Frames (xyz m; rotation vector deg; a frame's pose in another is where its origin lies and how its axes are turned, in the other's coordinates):
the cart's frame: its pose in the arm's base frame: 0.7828 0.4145 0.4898 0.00 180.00 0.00
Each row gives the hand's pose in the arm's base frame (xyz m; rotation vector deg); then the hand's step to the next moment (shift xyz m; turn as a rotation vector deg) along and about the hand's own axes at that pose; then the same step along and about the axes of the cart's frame.
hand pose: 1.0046 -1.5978 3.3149 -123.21 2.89 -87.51
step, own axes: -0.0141 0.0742 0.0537 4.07 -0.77 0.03
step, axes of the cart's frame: -0.0614 -0.0406 0.0563 -1.34 -0.57 -3.88
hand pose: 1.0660 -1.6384 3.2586 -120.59 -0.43 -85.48
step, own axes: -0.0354 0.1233 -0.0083 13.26 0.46 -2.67
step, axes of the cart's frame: -0.0178 -0.0972 0.0822 -2.89 -5.58 -11.98
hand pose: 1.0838 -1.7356 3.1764 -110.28 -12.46 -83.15
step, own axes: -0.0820 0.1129 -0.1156 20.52 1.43 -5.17
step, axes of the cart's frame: 0.0601 -0.1326 0.1079 -4.05 -9.81 -18.36
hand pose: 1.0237 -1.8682 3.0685 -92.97 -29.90 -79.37
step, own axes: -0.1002 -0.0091 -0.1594 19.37 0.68 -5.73
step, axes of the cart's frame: 0.1223 -0.1055 0.0972 -2.83 -9.64 -17.54
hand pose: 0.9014 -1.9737 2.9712 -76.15 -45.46 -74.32
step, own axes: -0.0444 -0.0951 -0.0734 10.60 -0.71 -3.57
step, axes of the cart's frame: 0.1171 -0.0406 0.0322 -0.41 -5.46 -9.78
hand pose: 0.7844 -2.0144 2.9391 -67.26 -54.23 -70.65
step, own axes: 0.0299 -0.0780 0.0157 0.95 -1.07 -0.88
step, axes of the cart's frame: 0.0722 0.0133 -0.0428 1.00 -0.99 -0.92
